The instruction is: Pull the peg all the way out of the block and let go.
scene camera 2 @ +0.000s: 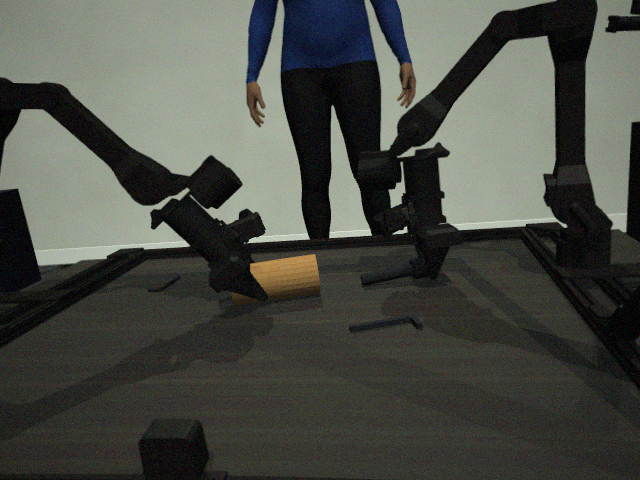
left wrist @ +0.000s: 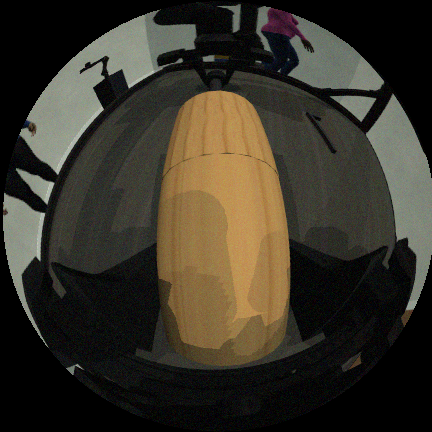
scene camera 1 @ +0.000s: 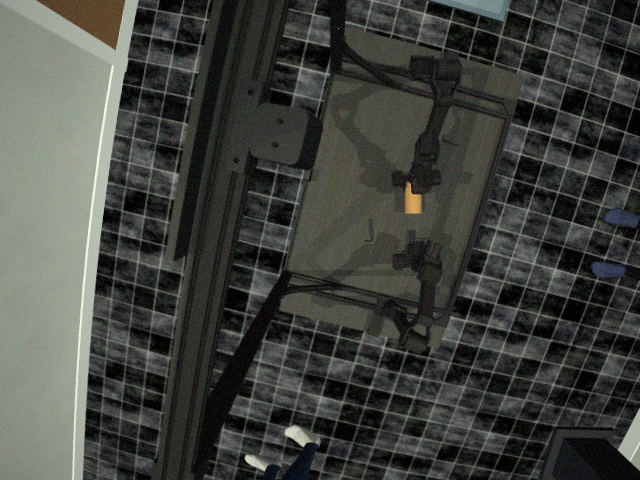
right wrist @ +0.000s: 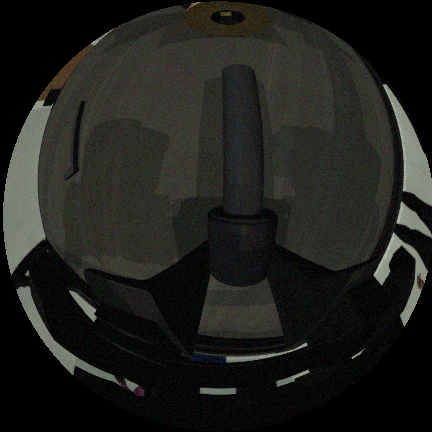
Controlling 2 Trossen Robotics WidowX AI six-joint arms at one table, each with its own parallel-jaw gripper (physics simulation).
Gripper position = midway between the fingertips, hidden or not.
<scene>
The right gripper (scene camera 2: 430, 275) holds a dark peg (scene camera 2: 417, 268); nothing else touches it. Further things: the left gripper (scene camera 2: 266, 292).
The dark peg shows as well in the right wrist view (right wrist: 241, 233). The left gripper is seen too in the left wrist view (left wrist: 220, 241). The right gripper shows as well in the left wrist view (left wrist: 215, 83) and in the right wrist view (right wrist: 236, 245).
</scene>
